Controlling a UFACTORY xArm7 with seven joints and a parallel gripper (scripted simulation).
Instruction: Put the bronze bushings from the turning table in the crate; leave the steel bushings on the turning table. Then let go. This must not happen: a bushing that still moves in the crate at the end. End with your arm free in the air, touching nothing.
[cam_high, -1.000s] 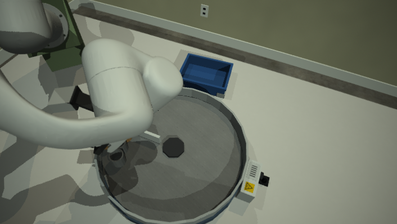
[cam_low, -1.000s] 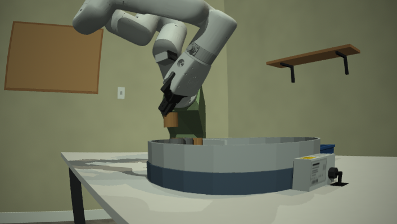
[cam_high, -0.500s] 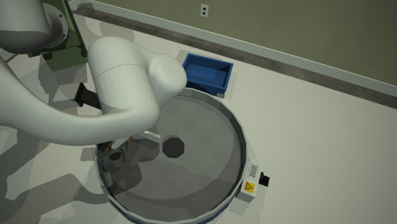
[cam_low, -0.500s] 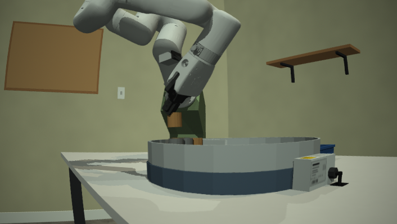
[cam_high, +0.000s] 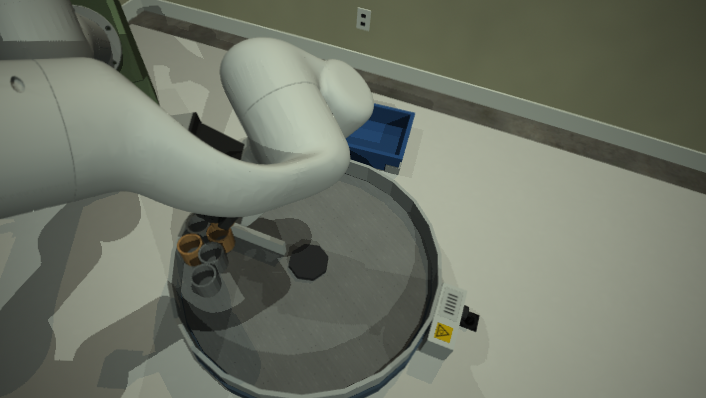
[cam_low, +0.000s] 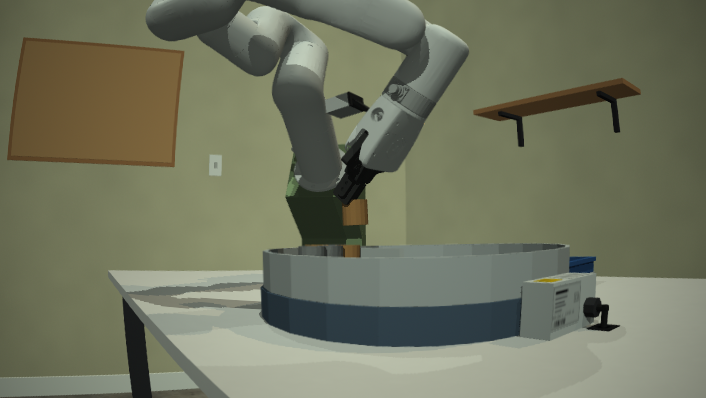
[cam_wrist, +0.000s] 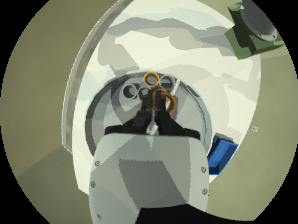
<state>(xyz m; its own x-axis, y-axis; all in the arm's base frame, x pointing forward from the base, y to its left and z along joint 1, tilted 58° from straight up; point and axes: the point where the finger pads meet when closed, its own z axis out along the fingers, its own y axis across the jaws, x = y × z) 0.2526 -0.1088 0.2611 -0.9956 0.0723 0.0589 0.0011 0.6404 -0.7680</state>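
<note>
My hand is 240 mm short of the blue crate, 310 mm to the right of it and 150 mm above it. Also, from my hand: round turning table 130 mm ahead, 20 mm to the right, 120 mm below.
</note>
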